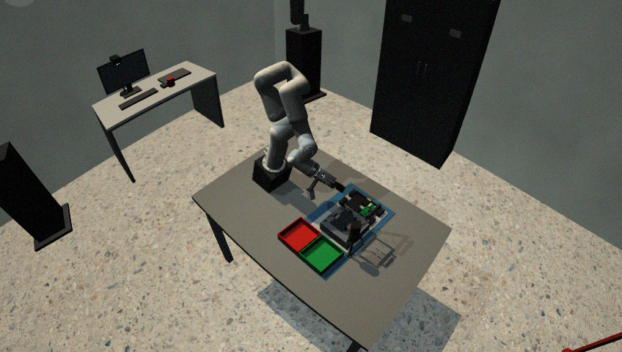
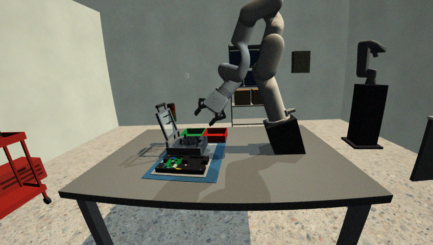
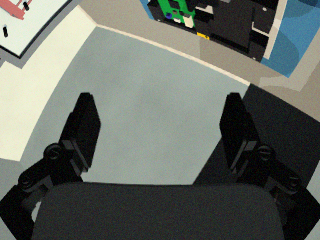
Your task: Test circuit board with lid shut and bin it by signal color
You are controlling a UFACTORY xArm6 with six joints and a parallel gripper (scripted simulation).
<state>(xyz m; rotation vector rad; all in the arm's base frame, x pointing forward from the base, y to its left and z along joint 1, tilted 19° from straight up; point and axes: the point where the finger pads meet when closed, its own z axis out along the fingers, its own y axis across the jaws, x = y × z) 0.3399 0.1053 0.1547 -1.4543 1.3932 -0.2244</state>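
Right now my hand is 13 cm short of the green circuit board, 13 cm to the right of it and 18 cm above it. Round my hand: tester lid (22 cm ahead, 3 cm to the right, 2 cm below); tester plate (10 cm ahead, 3 cm to the right, 13 cm below); black latch hook (3 cm ahead, 1 cm to the left, 11 cm below).
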